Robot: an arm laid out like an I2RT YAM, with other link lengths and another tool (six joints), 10 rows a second.
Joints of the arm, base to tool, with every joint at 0 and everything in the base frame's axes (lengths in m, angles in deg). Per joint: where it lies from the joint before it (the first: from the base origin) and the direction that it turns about. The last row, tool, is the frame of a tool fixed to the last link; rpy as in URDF.
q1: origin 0 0 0.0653 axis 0 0 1
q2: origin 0.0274 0.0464 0.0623 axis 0 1 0
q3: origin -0.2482 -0.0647 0 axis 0 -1 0
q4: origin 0.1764 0.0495 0.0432 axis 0 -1 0
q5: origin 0.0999 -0.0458 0.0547 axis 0 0 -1
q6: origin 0.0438 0 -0.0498 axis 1 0 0
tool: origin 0.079 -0.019 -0.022 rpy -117.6 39.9 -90
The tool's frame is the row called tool.
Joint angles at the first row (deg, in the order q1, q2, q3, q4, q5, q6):
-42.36, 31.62, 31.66, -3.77, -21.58, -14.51
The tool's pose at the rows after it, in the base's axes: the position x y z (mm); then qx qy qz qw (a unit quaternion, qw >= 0):
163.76 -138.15 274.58 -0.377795 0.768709 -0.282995 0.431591
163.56 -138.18 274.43 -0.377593 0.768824 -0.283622 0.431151
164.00 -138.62 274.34 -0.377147 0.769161 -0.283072 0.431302
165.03 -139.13 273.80 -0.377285 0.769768 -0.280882 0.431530
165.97 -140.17 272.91 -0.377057 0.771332 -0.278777 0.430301
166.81 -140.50 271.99 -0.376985 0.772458 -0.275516 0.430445
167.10 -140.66 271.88 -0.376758 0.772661 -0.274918 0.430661
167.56 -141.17 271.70 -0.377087 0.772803 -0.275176 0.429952
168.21 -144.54 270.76 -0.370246 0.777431 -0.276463 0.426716
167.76 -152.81 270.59 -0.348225 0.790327 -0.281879 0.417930
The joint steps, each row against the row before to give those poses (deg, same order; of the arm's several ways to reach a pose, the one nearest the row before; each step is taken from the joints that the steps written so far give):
-0.05, 0.01, -0.04, -0.01, -0.05, -0.01
0.01, -0.07, -0.06, 0.00, 0.08, -0.05
-0.01, 0.21, -0.01, 0.17, 0.01, 0.06
0.04, 0.41, 0.00, 0.22, -0.06, 0.09
-0.04, 0.52, 0.05, 0.14, -0.02, -0.04
0.02, 0.36, 0.04, 0.00, -0.10, 0.12
0.02, 0.12, 0.00, 0.07, 0.01, 0.06
0.01, 0.21, -0.05, 0.22, 0.02, -0.10
0.00, 0.83, -0.04, 0.57, 0.97, 0.10
0.00, 1.65, 0.60, 0.42, 3.03, 0.44

